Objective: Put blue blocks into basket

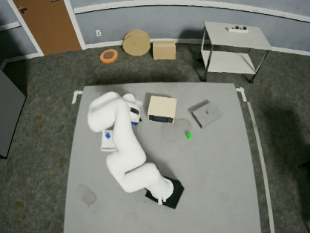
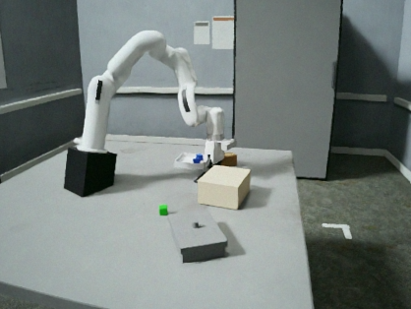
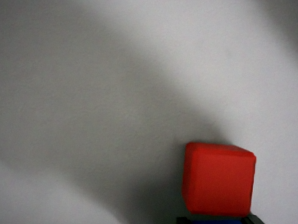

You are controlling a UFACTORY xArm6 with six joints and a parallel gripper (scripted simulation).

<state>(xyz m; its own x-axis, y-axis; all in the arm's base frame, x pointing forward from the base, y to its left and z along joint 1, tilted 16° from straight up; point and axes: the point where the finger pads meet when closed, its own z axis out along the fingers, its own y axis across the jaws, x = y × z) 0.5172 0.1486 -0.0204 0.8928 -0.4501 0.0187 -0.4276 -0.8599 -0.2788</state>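
Now: the white basket 16 cm to the left of my hand, 13 cm behind it and 1 cm below it. Also, from my hand: light wooden cabinet 20 cm to the right, 5 cm ahead, 2 cm above; brown box 15 cm to the left, 3 cm ahead, 2 cm above; dark-rimmed drawer 20 cm to the right, 4 cm ahead, 2 cm above.
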